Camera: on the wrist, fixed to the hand. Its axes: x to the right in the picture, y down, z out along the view.
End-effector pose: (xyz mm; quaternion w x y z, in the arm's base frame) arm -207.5 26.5 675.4 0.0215 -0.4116 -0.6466 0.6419
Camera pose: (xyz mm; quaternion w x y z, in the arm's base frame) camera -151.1 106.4 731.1 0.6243 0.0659 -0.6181 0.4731
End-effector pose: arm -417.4 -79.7 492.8 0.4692 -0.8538 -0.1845 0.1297
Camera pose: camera -400.0 -152.8 576.5 0.5841 -0.4032 -0.6206 -0.3333
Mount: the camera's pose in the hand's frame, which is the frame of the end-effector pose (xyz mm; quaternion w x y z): -20.4 -31.8 -106.0 0.6896 0.1675 0.1534 -0.6876
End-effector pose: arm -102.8 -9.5 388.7 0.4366 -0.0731 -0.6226 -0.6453
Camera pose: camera -63.6 -96.8 329.5 0.0349 -0.5498 0.5207 0.6522
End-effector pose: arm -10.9 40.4 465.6 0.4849 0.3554 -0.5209 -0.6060
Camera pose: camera 87.0 29.1 411.3 0.0619 -0.7775 0.1420 0.6096
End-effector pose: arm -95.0 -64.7 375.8 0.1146 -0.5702 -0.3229 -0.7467
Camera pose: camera -188.0 -109.3 330.8 0.2894 0.0374 0.7222 0.6271
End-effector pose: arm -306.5 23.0 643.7 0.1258 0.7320 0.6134 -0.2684
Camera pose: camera -314.0 67.3 746.9 0.3145 -0.1453 -0.9007 0.2621
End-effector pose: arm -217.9 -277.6 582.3 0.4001 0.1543 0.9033 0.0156
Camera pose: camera -290.6 -303.7 664.1 0.1222 -0.4501 0.7930 -0.3920
